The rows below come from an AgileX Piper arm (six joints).
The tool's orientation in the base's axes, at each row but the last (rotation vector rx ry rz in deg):
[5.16 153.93 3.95]
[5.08 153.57 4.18]
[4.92 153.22 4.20]
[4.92 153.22 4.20]
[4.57 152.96 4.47]
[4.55 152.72 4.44]
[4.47 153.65 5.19]
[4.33 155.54 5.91]
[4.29 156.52 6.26]
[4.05 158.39 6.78]
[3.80 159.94 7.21]
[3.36 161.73 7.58]
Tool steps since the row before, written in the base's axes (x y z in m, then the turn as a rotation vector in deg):
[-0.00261 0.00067 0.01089 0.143 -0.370 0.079]
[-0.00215 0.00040 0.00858 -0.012 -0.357 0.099]
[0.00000 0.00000 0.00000 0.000 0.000 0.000]
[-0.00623 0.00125 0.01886 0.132 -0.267 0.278]
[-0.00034 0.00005 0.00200 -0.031 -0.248 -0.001]
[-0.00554 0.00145 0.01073 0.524 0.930 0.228]
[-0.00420 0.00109 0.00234 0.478 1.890 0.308]
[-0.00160 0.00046 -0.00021 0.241 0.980 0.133]
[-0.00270 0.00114 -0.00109 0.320 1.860 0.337]
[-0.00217 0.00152 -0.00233 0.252 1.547 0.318]
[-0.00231 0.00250 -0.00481 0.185 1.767 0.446]
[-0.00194 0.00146 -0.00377 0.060 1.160 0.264]
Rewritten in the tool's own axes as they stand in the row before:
[-0.00235 0.00122 -0.01090 -0.190 -0.356 -0.021]
[-0.00183 0.00086 -0.00862 -0.060 -0.350 -0.107]
[0.00000 0.00000 0.00000 0.000 0.000 0.000]
[-0.00277 0.00219 -0.01959 -0.261 -0.241 -0.199]
[-0.00059 0.00017 -0.00193 0.011 -0.249 -0.024]
[0.00015 0.00194 -0.01201 -0.504 0.965 0.076]
[0.00281 0.00110 -0.00390 -0.431 1.926 0.033]
[0.00157 0.00038 -0.00044 -0.206 0.996 0.038]
[0.00298 0.00094 0.00000 -0.299 1.893 -0.059]
[0.00296 0.00123 0.00148 -0.249 1.577 -0.089]
[0.00394 0.00196 0.00391 -0.216 1.806 -0.215]
[0.00308 0.00103 0.00309 -0.075 1.181 -0.133]

